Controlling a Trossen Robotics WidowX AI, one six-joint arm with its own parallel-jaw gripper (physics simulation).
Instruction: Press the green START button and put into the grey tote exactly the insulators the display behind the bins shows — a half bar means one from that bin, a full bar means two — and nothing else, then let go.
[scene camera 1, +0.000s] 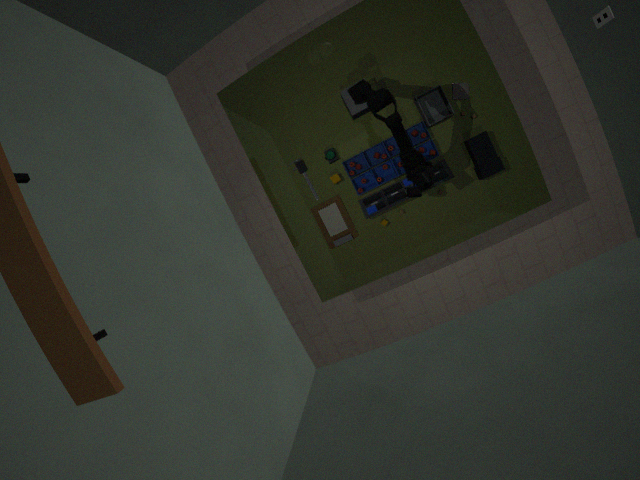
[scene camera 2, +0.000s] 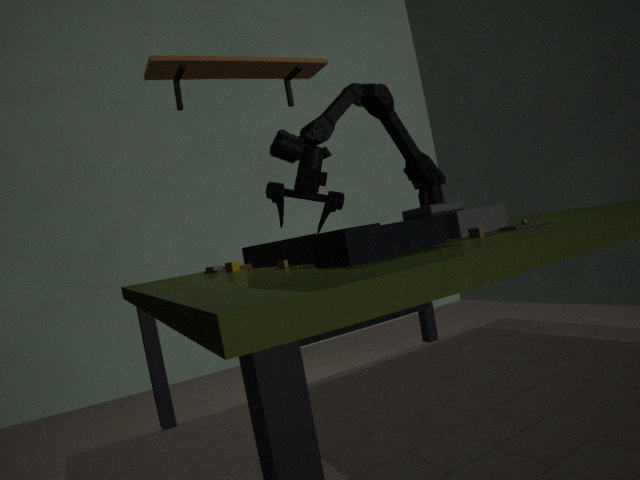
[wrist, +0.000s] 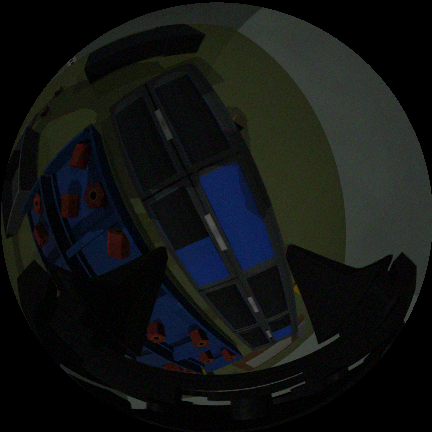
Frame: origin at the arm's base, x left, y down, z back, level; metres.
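Where they show: gripper, fingertip midpoint: (scene camera 2: 299, 229) (wrist: 229, 253); arm's base, link origin: (scene camera 1: 360, 96) (scene camera 2: 433, 206).
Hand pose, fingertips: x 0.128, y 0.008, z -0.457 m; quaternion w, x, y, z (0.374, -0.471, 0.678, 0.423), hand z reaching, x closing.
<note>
Things, the pixels of their centre, and the offset from my fingertips. "pt": a spot on its surface instead.
- full blue bar, body centre: (wrist: 239, 217) dx +0.010, dy +0.035, dz -0.030 m
- half bar, body centre: (wrist: 192, 238) dx +0.003, dy +0.052, dz +0.014 m
- grey tote, body centre: (scene camera 2: 461, 223) (scene camera 1: 433, 106) dx +0.192, dy +0.049, dz +0.319 m
- green START button, body centre: (scene camera 1: 330, 155) dx -0.346, dy +0.056, dz +0.247 m
- black box, body centre: (scene camera 2: 380, 240) (wrist: 139, 43) (scene camera 1: 483, 155) dx +0.357, dy +0.048, dz +0.033 m
- wooden frame, body centre: (wrist: 274, 349) (scene camera 1: 334, 222) dx -0.429, dy +0.067, dz -0.080 m
- small brown block, body centre: (wrist: 237, 122) (scene camera 2: 282, 264) dx +0.119, dy +0.068, dz -0.082 m
- dark-headed tool, surface spot: (scene camera 1: 301, 166) pt dx -0.505, dy +0.057, dz +0.243 m
My gripper (scene camera 2: 299, 229) (wrist: 228, 253) is open and empty, high above the display; its fingertips are lost against the dark arm in scene camera 1. The dark display shows a full blue bar (wrist: 237, 215), a half bar (wrist: 202, 262) beside it, and a smaller blue patch (wrist: 283, 332) at its far end. Blue bins (scene camera 1: 372, 184) (wrist: 100, 257) beside it hold red insulators (wrist: 118, 243) (wrist: 95, 195). The grey tote (scene camera 1: 421, 113) stands past the bins, at the left edge of the wrist view; I can make out no insulator in it. The green START button (scene camera 1: 330, 154) is at the bins' other end.
A black box (scene camera 1: 484, 155) (wrist: 145, 50) stands beyond the display's end. A wooden frame (scene camera 1: 319, 222) with a white sheet lies at the other end. Yellow blocks (scene camera 1: 335, 178) (scene camera 1: 384, 222), a small brown block (wrist: 239, 121) and a dark-headed tool (scene camera 1: 301, 166) lie around. A shelf (scene camera 2: 232, 67) hangs on the wall.
</note>
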